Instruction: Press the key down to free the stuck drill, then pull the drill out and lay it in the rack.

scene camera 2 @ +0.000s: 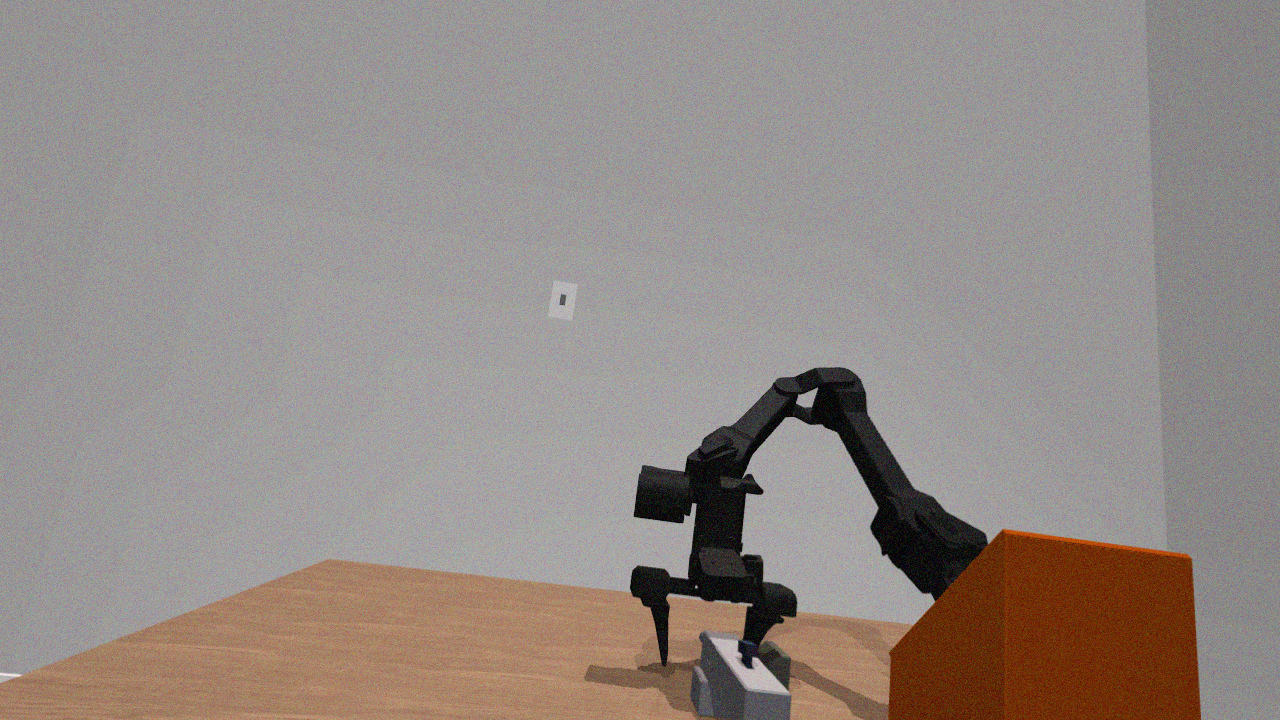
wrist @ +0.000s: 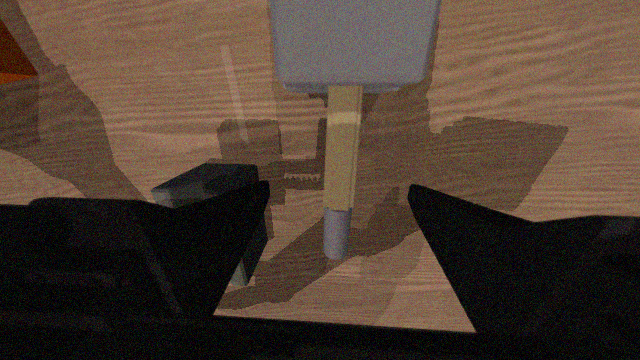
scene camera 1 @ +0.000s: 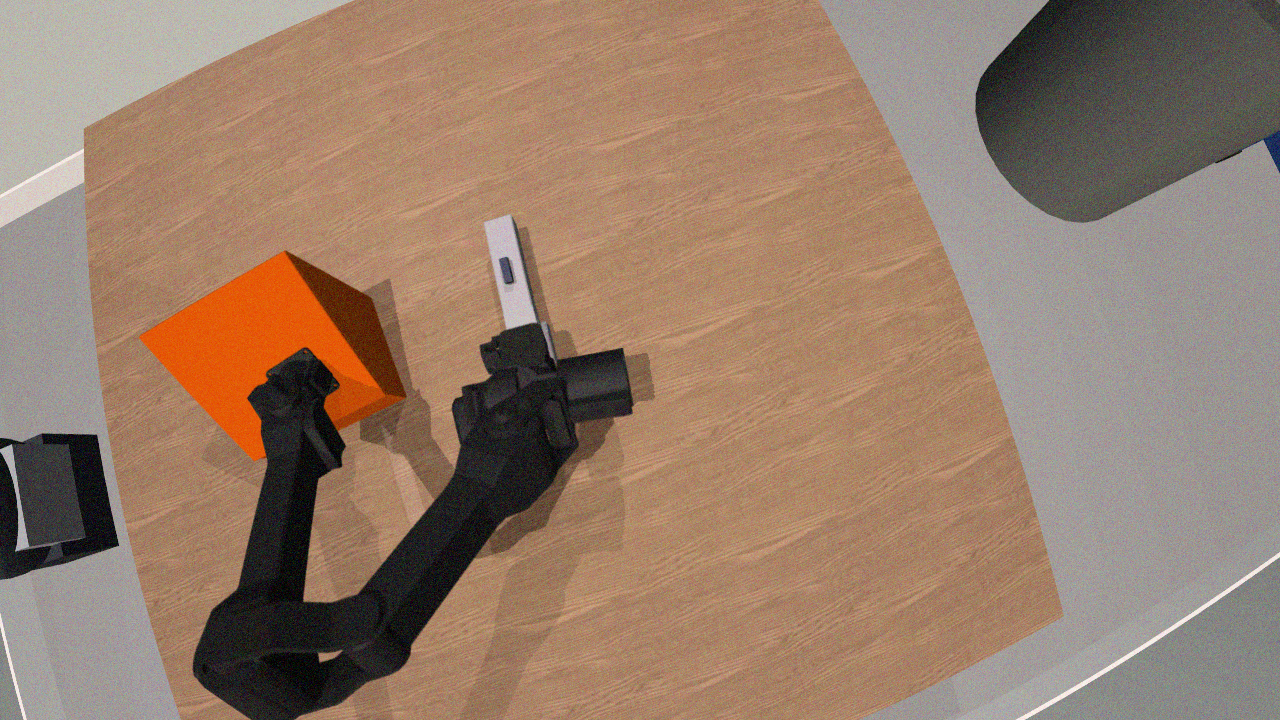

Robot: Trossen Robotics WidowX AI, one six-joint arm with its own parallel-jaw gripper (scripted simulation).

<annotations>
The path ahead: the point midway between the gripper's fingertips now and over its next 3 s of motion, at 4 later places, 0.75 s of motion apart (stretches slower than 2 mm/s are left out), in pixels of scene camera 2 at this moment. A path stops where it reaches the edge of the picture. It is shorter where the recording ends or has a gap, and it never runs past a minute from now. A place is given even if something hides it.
My gripper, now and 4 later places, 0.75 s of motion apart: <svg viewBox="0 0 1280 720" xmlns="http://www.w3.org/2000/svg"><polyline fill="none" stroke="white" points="703,670 705,670 701,662 696,653 698,643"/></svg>
</annotations>
